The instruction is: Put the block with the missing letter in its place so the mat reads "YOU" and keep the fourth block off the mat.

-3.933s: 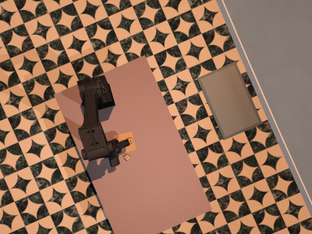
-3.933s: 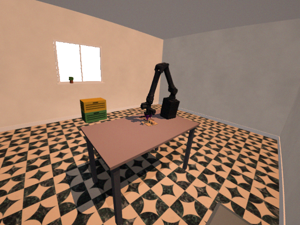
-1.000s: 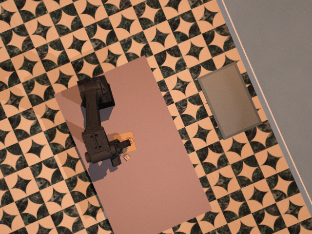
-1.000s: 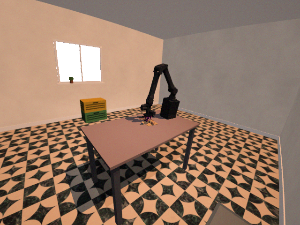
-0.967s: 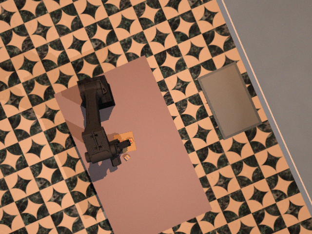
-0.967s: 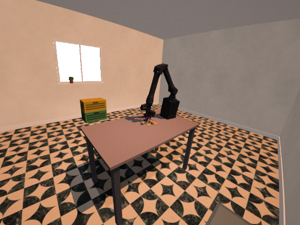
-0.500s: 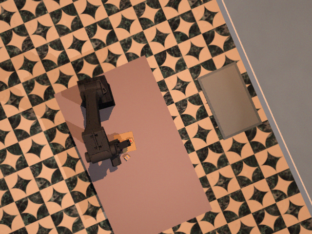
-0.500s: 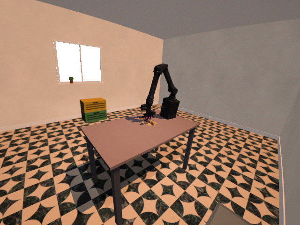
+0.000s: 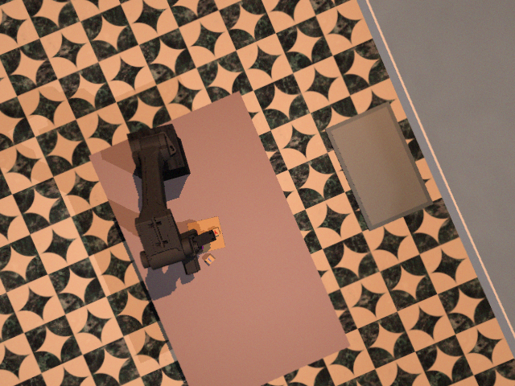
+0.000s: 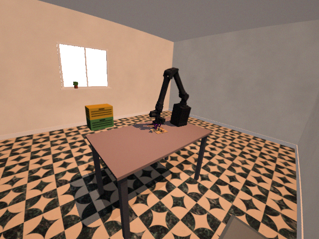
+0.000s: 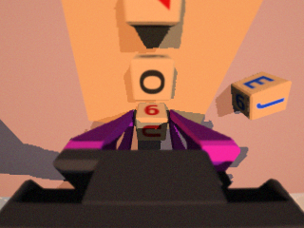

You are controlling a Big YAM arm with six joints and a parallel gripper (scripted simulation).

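Right now my hand is right at the U block. The rest, counted from my hand: O block (10 mm ahead, 50 mm to the left); then Y block (20 mm ahead, 90 mm to the left); then mat (10 mm ahead, 50 mm to the left, 10 mm below).
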